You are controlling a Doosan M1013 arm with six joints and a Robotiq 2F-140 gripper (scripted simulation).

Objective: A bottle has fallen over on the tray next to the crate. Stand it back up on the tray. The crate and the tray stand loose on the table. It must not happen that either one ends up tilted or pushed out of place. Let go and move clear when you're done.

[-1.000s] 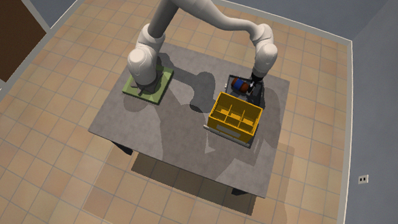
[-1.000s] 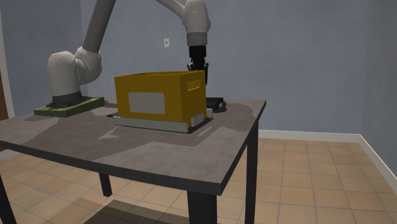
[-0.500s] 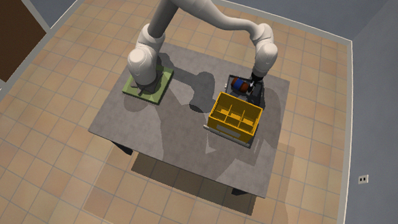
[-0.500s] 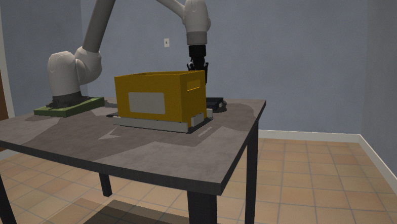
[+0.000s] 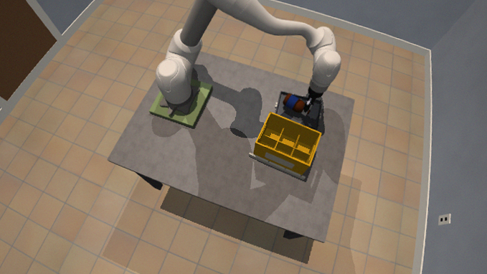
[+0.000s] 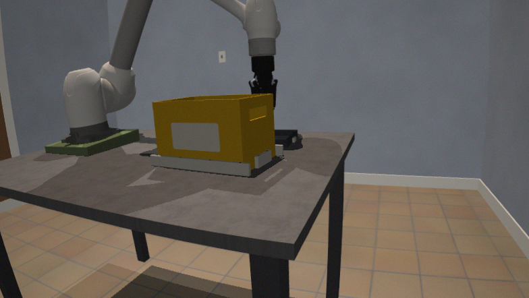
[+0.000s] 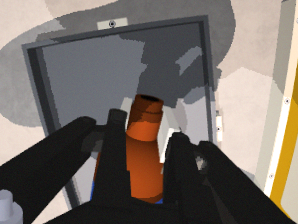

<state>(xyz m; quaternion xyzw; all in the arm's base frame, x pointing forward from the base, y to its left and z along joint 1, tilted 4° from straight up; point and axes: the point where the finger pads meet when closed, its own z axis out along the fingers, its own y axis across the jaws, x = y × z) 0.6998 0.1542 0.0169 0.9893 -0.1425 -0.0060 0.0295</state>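
Now: the bottle 50 mm behind my hand, 20 mm to the left of it and 20 mm below it. From my hand the other things lie so: yellow crate 250 mm to the right, 50 mm behind, 10 mm above; tray 60 mm below, 40 mm behind, 20 mm to the left.
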